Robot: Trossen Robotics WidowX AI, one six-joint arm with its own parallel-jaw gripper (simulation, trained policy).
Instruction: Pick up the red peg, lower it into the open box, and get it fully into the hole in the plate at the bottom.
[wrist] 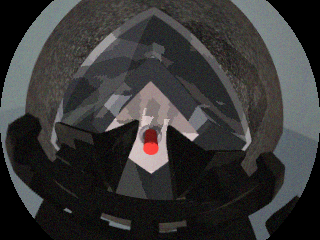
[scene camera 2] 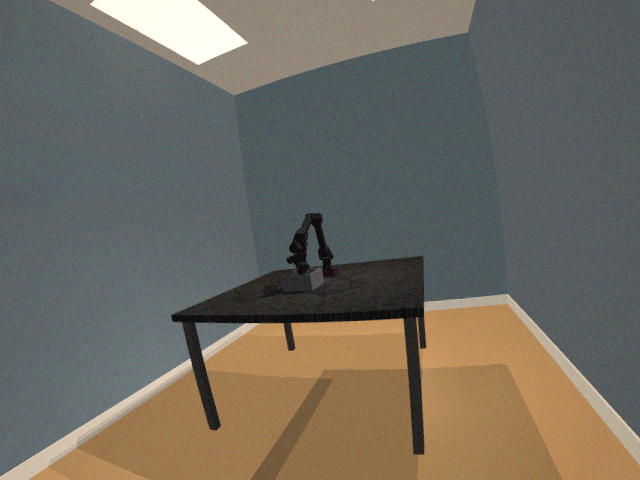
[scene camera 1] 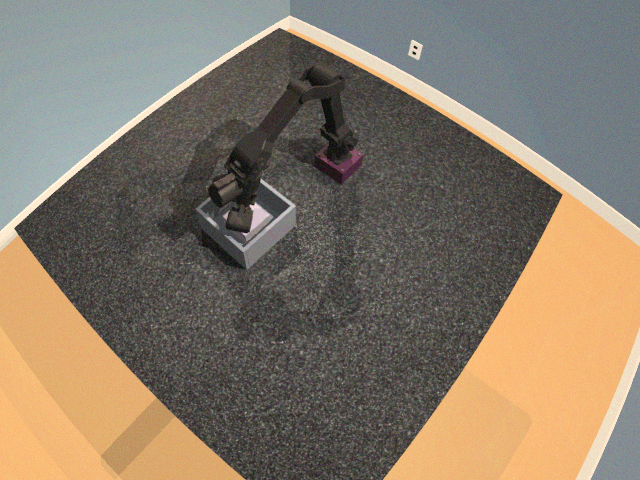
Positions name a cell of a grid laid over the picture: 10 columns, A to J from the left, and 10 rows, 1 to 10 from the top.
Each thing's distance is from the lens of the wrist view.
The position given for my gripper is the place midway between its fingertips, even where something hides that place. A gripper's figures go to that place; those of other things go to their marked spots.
my gripper (wrist: E6): 0.10 m
pale plate (wrist: E5): 0.10 m
